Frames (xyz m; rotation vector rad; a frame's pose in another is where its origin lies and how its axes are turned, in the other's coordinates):
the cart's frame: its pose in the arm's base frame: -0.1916 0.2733 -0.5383 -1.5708 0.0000 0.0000
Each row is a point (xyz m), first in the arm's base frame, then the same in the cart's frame.
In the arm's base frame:
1: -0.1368 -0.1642 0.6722
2: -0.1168 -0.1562 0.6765
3: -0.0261 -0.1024 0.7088
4: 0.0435 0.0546 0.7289
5: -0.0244 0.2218 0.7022
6: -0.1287 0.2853 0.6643
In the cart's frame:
1: 0.0548 -1.2105 -0.4375
2: 0.0748 -1.2148 -0.4295
3: 0.1655 -1.2471 -0.3757
4: 0.2351 -1.2672 -0.2187
5: 0.1672 -1.2405 -0.0515
6: 0.0629 -1.2026 0.0120

